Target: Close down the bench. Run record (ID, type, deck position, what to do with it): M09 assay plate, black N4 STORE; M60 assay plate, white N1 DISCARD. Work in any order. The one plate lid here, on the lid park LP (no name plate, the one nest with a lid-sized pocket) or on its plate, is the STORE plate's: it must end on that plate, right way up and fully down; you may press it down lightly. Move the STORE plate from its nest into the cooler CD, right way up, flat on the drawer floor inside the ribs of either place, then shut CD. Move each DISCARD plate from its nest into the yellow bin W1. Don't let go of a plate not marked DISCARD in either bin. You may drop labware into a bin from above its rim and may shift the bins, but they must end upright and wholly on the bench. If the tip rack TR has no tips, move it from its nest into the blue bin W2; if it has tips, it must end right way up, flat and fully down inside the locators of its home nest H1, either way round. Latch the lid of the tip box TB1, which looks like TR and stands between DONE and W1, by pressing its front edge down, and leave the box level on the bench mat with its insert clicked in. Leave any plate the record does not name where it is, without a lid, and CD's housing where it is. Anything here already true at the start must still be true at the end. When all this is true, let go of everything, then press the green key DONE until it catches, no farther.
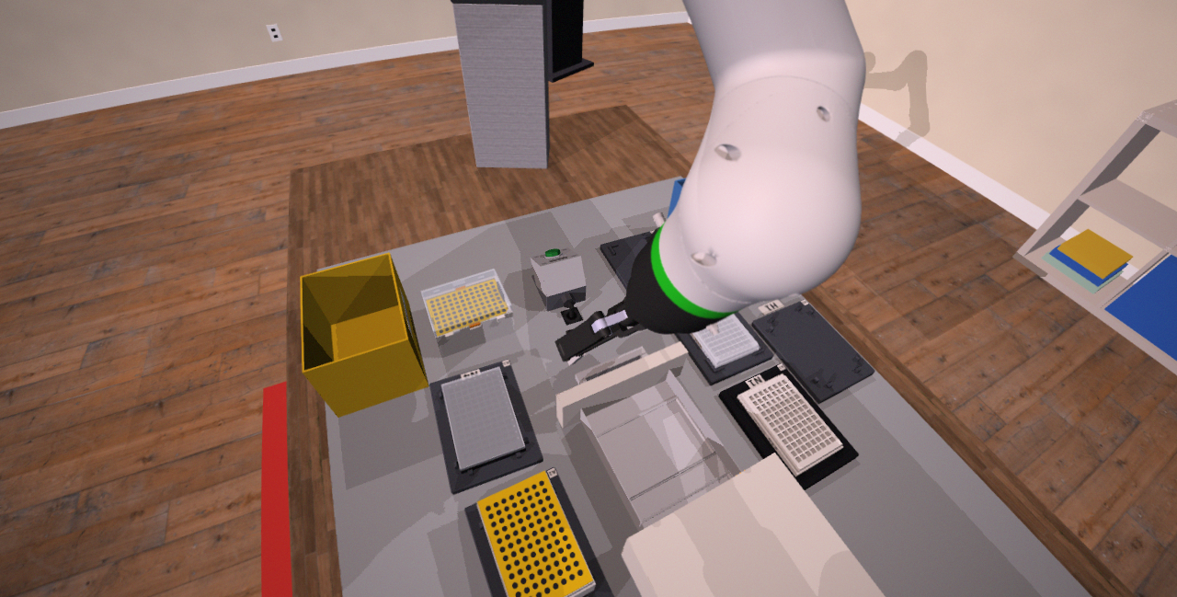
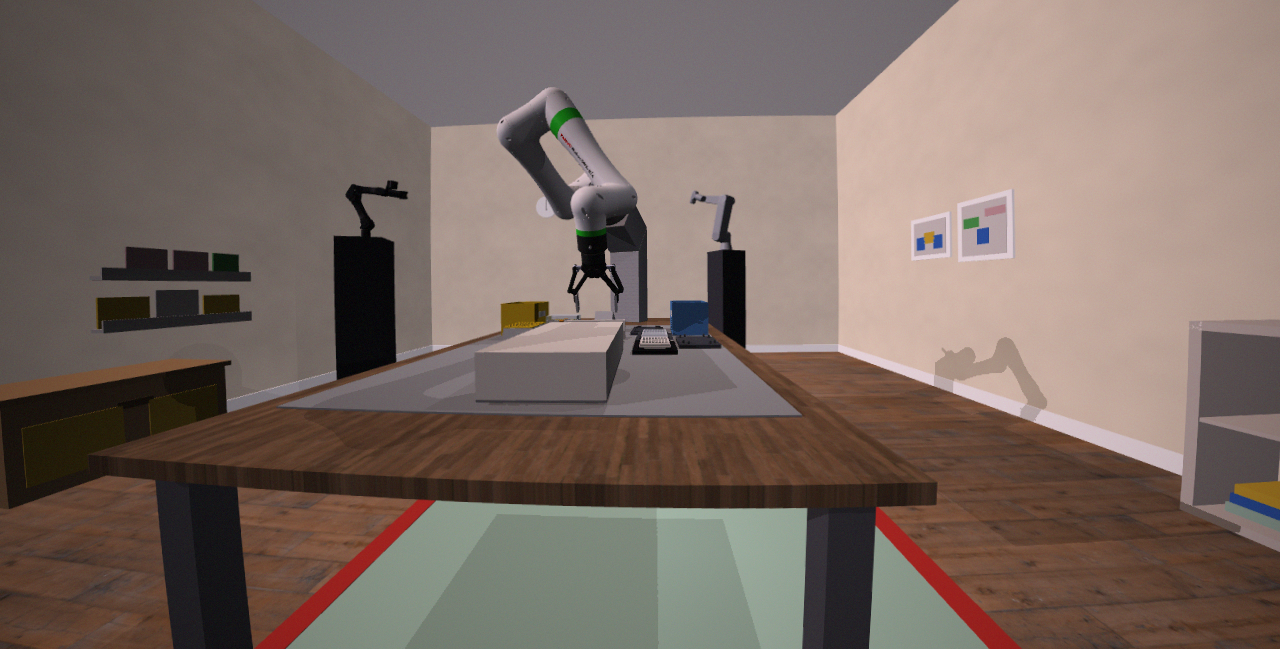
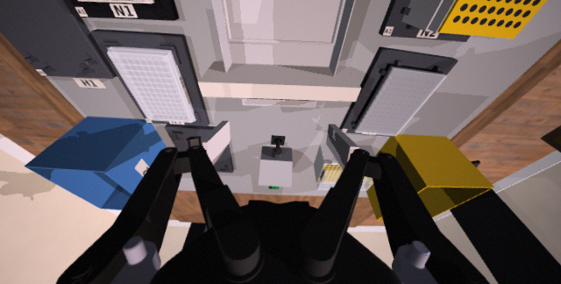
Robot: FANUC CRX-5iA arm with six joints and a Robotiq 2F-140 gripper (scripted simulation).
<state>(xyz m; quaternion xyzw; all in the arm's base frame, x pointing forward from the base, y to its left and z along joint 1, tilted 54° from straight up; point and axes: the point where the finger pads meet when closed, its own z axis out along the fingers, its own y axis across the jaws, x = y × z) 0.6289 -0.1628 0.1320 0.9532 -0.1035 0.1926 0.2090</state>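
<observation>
Now: the lid 17 cm to the right of my hand, 9 cm below it and 8 cm behind it. From my hand the other things lie so: cooler drawer: 15 cm ahead, 9 cm below, 6 cm to the right; nest N4: 17 cm to the right, 11 cm below, 8 cm behind; green key DONE: 21 cm behind, 9 cm to the left, 5 cm below.
</observation>
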